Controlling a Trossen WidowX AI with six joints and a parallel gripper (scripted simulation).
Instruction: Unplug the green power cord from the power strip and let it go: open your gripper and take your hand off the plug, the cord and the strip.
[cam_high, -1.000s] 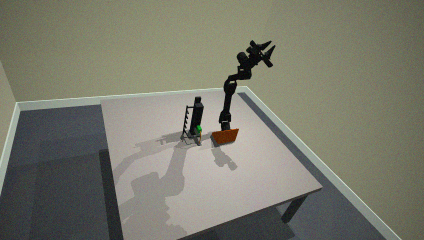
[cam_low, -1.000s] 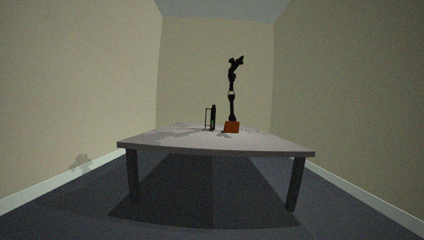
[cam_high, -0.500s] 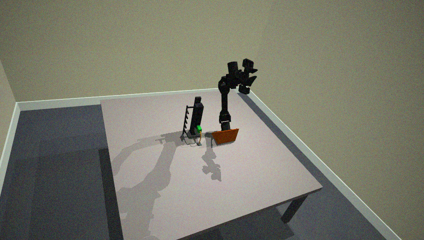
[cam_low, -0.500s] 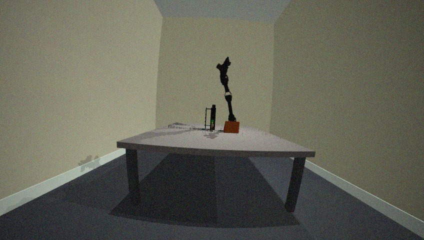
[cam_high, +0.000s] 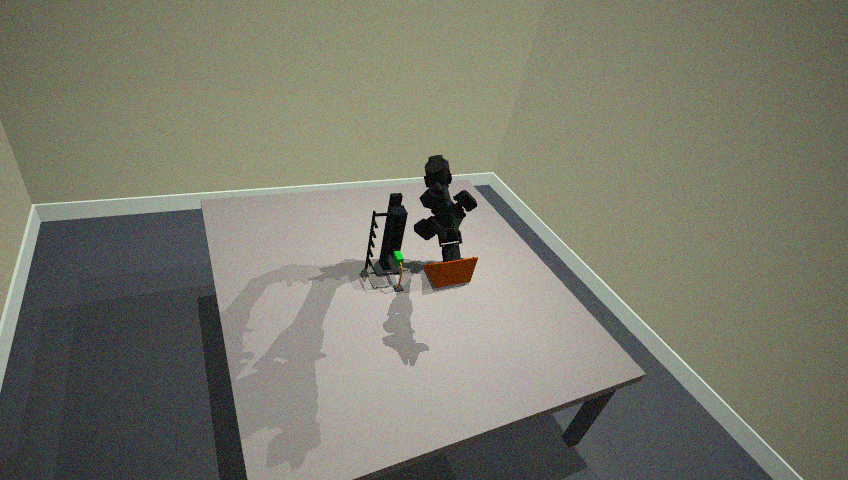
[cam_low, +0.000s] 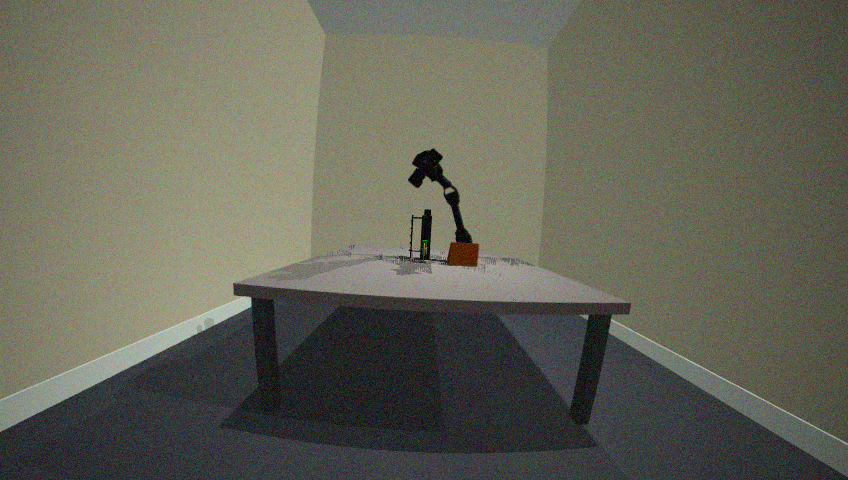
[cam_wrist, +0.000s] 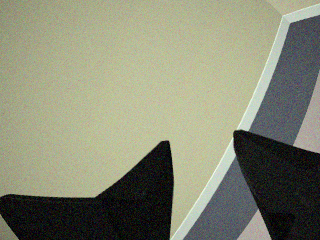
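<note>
My gripper tip is 35 cm above the green plug, 34 cm to the left of it and 8 cm past it.
</note>
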